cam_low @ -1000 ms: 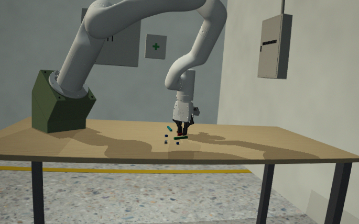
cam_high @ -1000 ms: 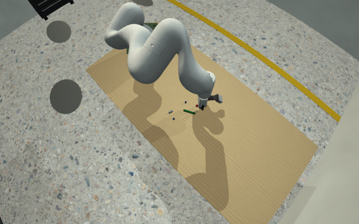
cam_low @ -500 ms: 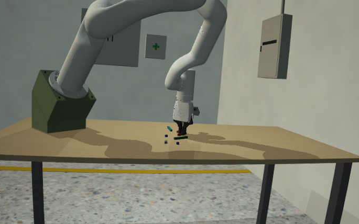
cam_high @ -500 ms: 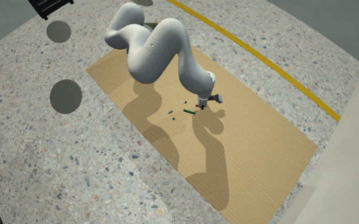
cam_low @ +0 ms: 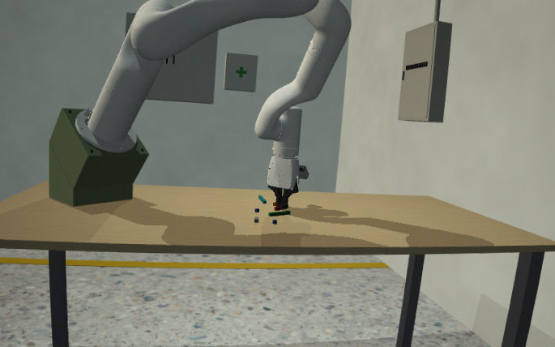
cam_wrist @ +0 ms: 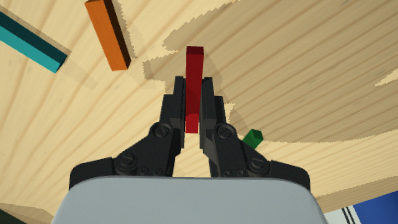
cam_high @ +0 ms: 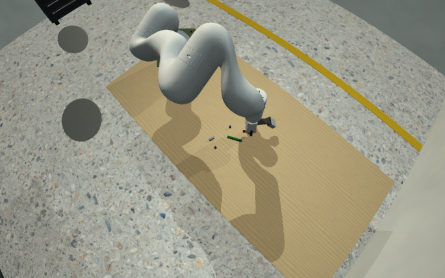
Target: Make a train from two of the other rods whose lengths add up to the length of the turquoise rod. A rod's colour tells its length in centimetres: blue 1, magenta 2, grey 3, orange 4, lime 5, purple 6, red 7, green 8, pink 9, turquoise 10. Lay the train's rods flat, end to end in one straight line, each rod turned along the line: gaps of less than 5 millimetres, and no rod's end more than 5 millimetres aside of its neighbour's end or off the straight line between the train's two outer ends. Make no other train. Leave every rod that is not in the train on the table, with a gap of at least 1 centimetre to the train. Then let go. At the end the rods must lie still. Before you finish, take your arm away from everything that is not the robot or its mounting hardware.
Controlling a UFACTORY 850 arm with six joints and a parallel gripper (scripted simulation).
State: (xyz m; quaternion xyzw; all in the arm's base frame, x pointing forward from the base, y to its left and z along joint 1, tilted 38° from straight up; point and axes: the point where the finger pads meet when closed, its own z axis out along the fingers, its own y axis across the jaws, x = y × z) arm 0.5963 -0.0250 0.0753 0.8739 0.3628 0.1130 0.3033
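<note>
My hand is 13 cm past the grey rod, 16 cm to the left of it and 2 cm above it. Round my hand: green rod: 3 cm behind, 8 cm to the right, 2 cm below; then red rod: 2 cm below; then orange rod: 6 cm to the left, 2 cm below.
</note>
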